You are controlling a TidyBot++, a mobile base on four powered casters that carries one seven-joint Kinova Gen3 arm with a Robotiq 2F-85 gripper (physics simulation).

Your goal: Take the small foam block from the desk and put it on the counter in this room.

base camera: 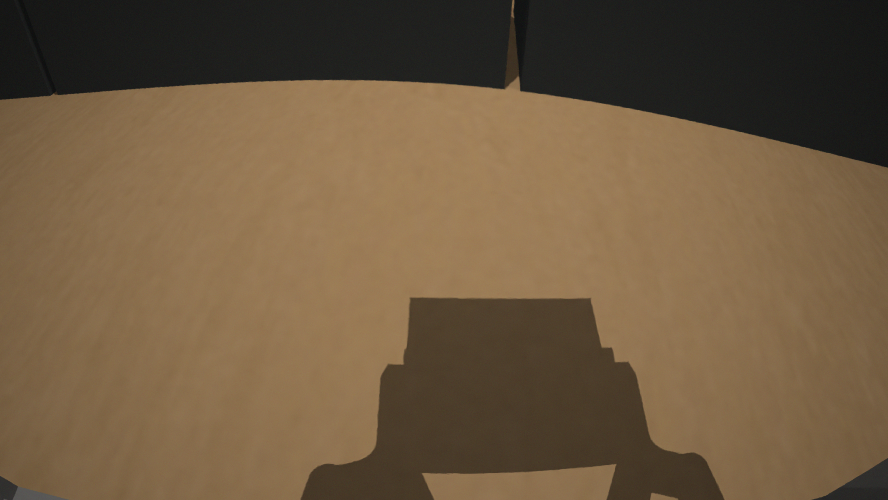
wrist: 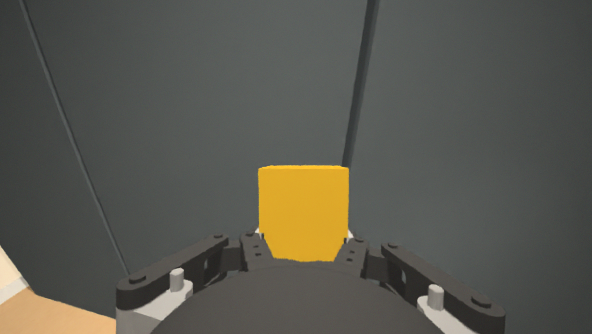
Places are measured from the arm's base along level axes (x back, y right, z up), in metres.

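Where they show: gripper, fingertip midpoint: (wrist: 303, 232).
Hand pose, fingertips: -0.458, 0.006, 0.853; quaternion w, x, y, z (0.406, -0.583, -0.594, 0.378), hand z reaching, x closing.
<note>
After its pixels a point has its place, as x, y, z.
The small foam block (wrist: 303, 210) @[-0.434, 0.003, 0.894] is yellow and sits between the fingertips in the wrist view, at the lower middle. My gripper (wrist: 303, 232) @[-0.458, 0.006, 0.853] is shut on it, with a finger on each side. The block's lower part is partly hidden by the fingers and the dark round body of the gripper. Behind the block, large dark grey panels fill most of the wrist view. The desk does not show in either view, and no counter top can be made out. The gripper does not show in the base camera view.
Dark upright panels (base camera: 279, 43) @[-0.850, -0.241, -0.327] (wrist: 200, 100) @[-0.855, -0.289, 0.927] stand across the top of the base camera view, with a narrow gap right of the middle. Wood-coloured floor (base camera: 248, 217) @[-0.506, -0.192, -0.397] (wrist: 65, 317) @[-0.915, -1.386, -0.397] lies in front of them and bears the robot's shadow. A pale wall piece (wrist: 6, 272) @[-1.028, -1.880, -0.223] shows at the wrist view's lower left.
</note>
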